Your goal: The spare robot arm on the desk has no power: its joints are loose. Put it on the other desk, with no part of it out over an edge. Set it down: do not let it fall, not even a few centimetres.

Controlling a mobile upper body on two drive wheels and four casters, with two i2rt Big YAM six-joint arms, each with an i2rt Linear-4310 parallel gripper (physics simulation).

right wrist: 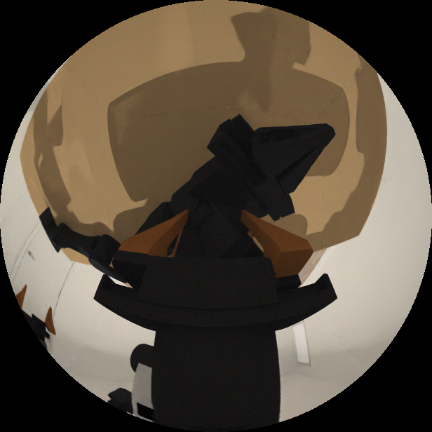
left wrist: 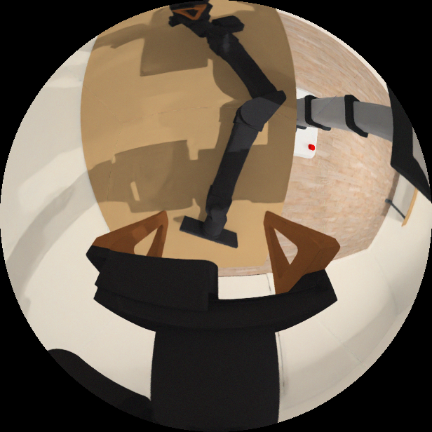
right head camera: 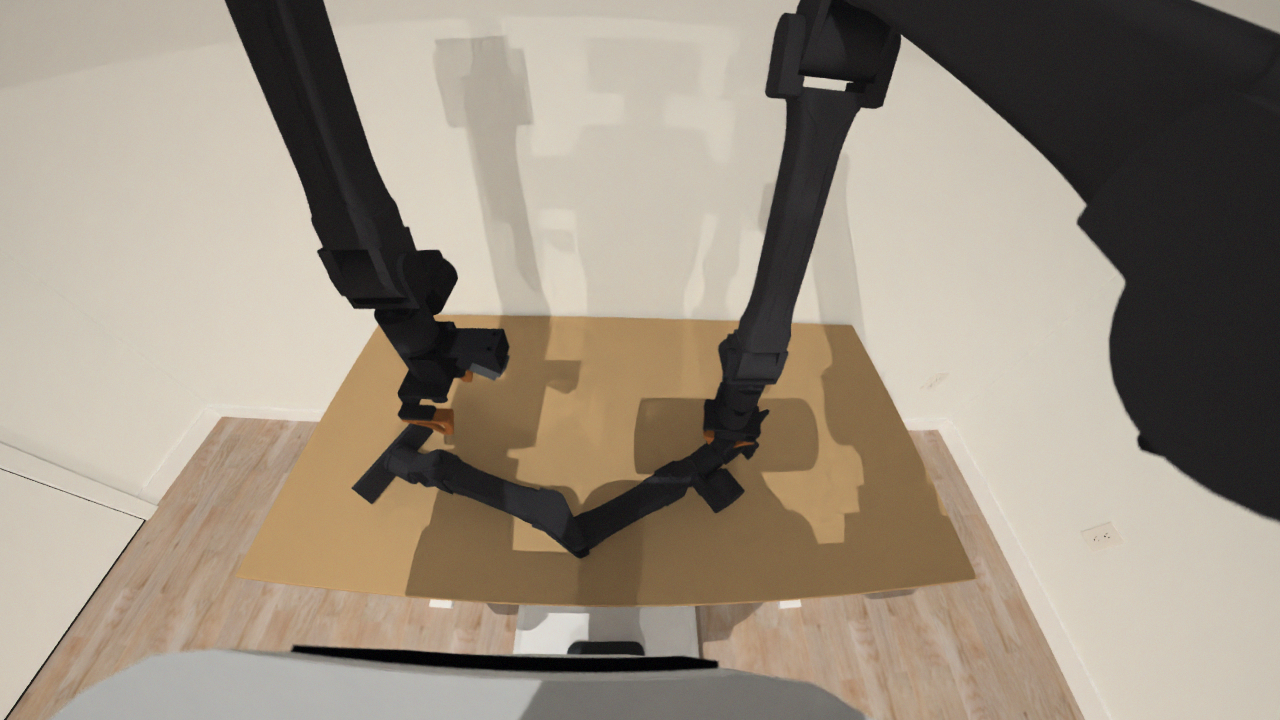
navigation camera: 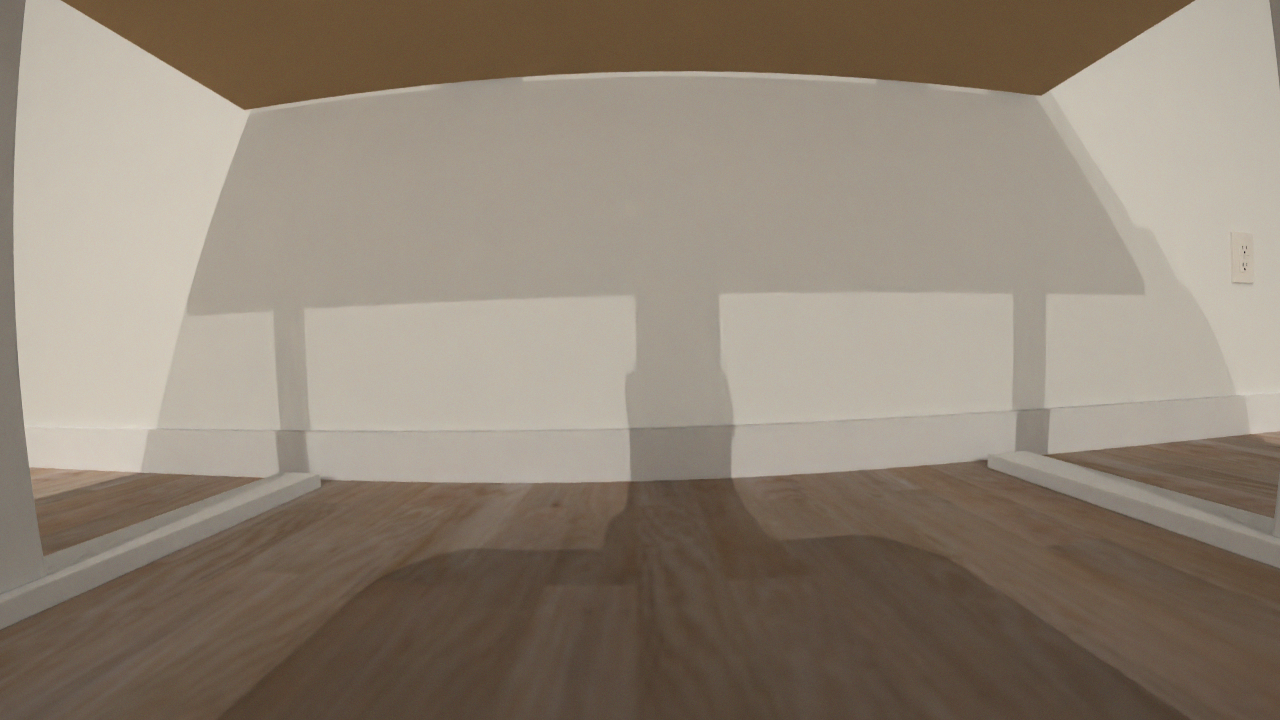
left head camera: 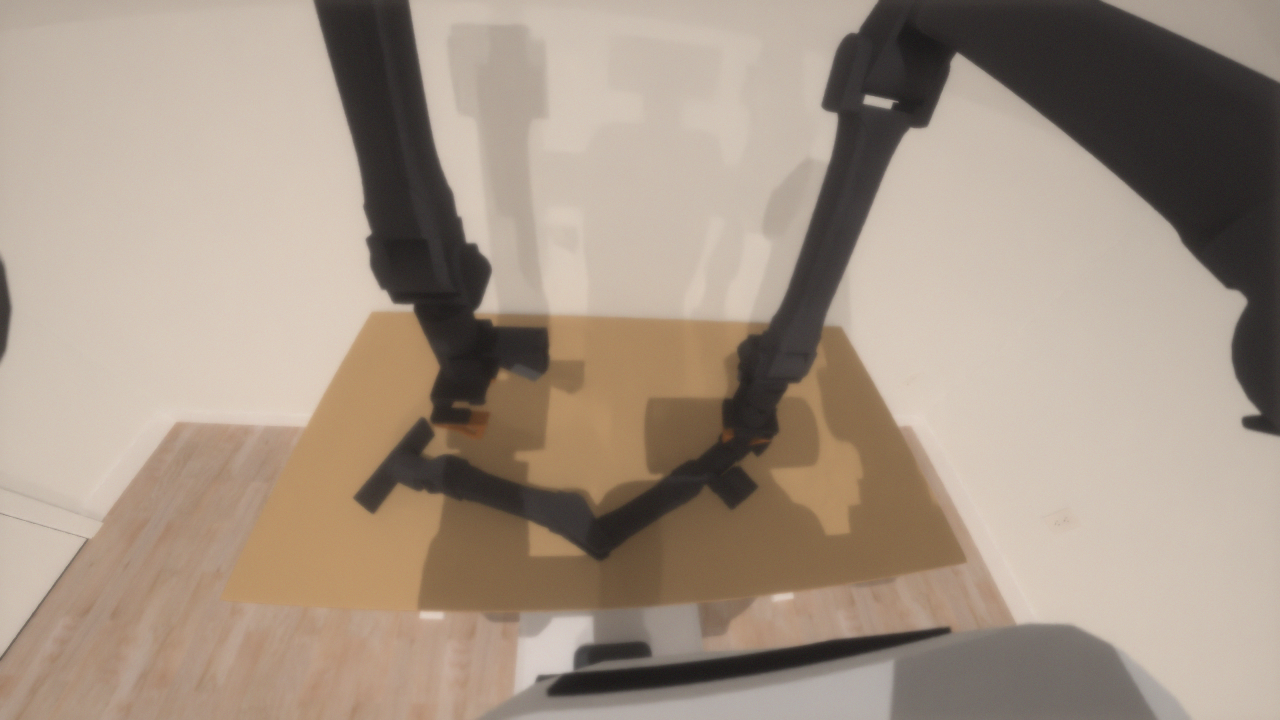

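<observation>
The black spare arm (left head camera: 501,495) (right head camera: 492,494) (left wrist: 232,165) (right wrist: 215,185) is bent in a wide V over the tan desk (left head camera: 340,555) (right head camera: 340,537) (left wrist: 125,100) (right wrist: 150,40). Its elbow points to the near edge and lies inside it in the head views. Its flat base plate (left head camera: 371,497) (right head camera: 368,488) (left wrist: 192,226) is at the left. My right gripper (left head camera: 747,437) (right head camera: 729,438) (right wrist: 214,215) is shut on the spare arm near its gripper end. My left gripper (right head camera: 452,400) (left wrist: 215,216) is wide open and empty, above and behind the base plate. Whether every part touches the desk is unclear.
Walls stand behind and beside the desk. My white base (left wrist: 302,147), with a red button, is at the desk's near edge. White desk feet (navigation camera: 179,537) (navigation camera: 1136,501) flank the floor under the desk. A tan edge (left wrist: 410,207) shows far across the floor.
</observation>
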